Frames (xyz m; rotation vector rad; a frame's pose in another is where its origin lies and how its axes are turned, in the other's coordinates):
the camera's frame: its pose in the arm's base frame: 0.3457 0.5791 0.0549 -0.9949 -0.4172 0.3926
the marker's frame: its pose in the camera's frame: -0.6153 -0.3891 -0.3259 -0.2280 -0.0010 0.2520
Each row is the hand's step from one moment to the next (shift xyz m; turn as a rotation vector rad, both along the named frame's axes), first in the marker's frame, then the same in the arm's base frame.
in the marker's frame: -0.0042 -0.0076 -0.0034 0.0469 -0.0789 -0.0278
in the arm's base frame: 0.0001 -0.0065 0.0067 0.0702 -0.0087 0.0648
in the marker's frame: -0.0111 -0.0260 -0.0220 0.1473 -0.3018 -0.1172
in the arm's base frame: 0.0087 -0.0285 0.0199 0.2485 -0.0604 0.2472
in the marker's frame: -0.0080 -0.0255 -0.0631 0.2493 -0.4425 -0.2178
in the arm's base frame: 0.0335 -0.0592 0.0081 0.4165 -0.1056 0.3475
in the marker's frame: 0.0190 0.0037 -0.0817 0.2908 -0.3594 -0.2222
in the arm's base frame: 0.0592 -0.0531 -0.0270 0.4345 -0.0702 0.2634
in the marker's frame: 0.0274 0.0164 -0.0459 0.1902 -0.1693 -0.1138
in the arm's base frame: 0.0437 -0.0175 -0.0302 0.2527 -0.0093 0.1176
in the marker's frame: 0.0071 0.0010 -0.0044 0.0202 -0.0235 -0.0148
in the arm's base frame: 0.0079 0.0008 -0.0027 0.0295 -0.0041 0.0171
